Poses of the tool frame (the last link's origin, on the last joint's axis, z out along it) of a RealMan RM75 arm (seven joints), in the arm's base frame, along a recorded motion.
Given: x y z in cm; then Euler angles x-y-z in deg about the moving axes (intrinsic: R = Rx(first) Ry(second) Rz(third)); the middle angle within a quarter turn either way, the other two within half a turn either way.
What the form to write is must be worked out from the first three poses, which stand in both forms.
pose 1, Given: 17.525, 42.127, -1.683, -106.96, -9.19, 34.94
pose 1, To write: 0.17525, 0.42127, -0.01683, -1.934, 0.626, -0.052
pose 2, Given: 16.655, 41.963, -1.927, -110.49, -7.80, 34.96
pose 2, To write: 0.16655, 0.41963, -0.01927, -2.009, 0.613, -0.118
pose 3, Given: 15.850, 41.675, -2.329, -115.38, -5.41, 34.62
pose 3, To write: 0.15850, 0.41675, -0.02329, -2.105, 0.578, -0.209
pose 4, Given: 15.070, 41.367, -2.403, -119.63, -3.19, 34.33
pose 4, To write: 0.15070, 0.41367, -0.02403, -2.183, 0.539, -0.282
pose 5, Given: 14.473, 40.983, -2.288, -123.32, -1.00, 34.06
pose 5, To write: 0.14473, 0.40983, -0.02288, -2.245, 0.496, -0.343
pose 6, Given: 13.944, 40.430, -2.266, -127.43, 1.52, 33.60
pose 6, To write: 0.13944, 0.40430, -0.02266, -2.307, 0.440, -0.402
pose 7, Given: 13.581, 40.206, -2.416, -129.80, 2.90, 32.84
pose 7, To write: 0.13581, 0.40206, -0.02416, -2.338, 0.400, -0.425
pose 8, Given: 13.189, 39.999, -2.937, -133.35, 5.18, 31.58
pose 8, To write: 0.13189, 0.39999, -0.02937, -2.380, 0.334, -0.455
